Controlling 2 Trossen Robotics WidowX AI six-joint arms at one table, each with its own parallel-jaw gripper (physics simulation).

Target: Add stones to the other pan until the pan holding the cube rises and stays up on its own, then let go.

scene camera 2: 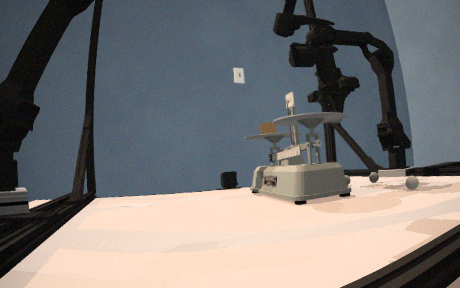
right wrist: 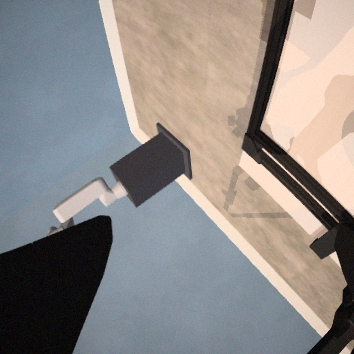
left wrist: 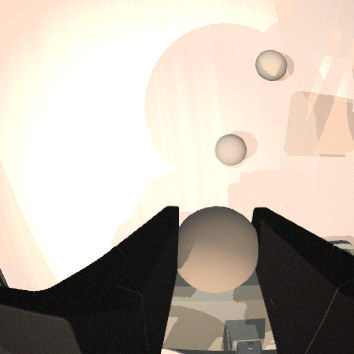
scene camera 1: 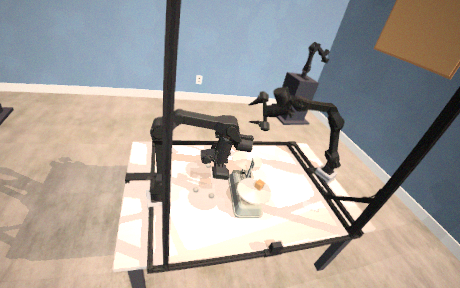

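Seen in the pictures: left gripper, between the fingertips: (scene camera 2: 337, 121) (left wrist: 215, 218); right gripper, between the fingertips: (scene camera 2: 341, 0) (right wrist: 230, 233) (scene camera 1: 248, 113); left arm's base, origin of its link: (scene camera 2: 397, 168) (scene camera 1: 157, 196); right arm's base, origin of its link: (scene camera 1: 327, 170).
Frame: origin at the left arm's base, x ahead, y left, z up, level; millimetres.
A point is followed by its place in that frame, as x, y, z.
Note:
An orange cube (scene camera 1: 259, 184) @(407, -145, 151) (scene camera 2: 268, 128) @(426, -121, 138) sits on one pan of the grey-green balance (scene camera 1: 247, 209) @(366, -176, 30) (scene camera 2: 320, 181) @(453, 67, 15); the beam tilts down on the cube's side. The other pan (scene camera 2: 310, 118) @(453, 53, 132) stands higher, seen edge-on; no stone shows above its rim. My left gripper (scene camera 1: 220, 173) @(230, -61, 152) (left wrist: 215, 218) @(230, -61, 152) is shut on a round grey stone (left wrist: 218, 255) @(232, -62, 172) beside the balance; its fingertips are hidden in scene camera 2. Two loose stones lie on the table, one stone (scene camera 1: 211, 195) @(242, -42, 2) (left wrist: 231, 149) @(243, -36, 6) nearer and another stone (scene camera 1: 195, 189) @(177, 9, 2) (left wrist: 271, 65) @(182, 12, 6) beyond. My right gripper (scene camera 1: 254, 112) @(460, 179, 318) (right wrist: 230, 233) @(460, 179, 318) is open and empty, high beyond the table's back edge.
A black frame rail (scene camera 1: 215, 262) @(168, -343, -23) borders the table, and an upright post (scene camera 1: 170, 100) @(-9, -318, 626) crosses scene camera 1. A small black box (scene camera 1: 275, 247) @(401, -374, 30) (scene camera 2: 229, 179) @(421, -351, 10) sits at the table's edge. A dark pedestal (right wrist: 150, 170) with another arm stands behind, near the wall.

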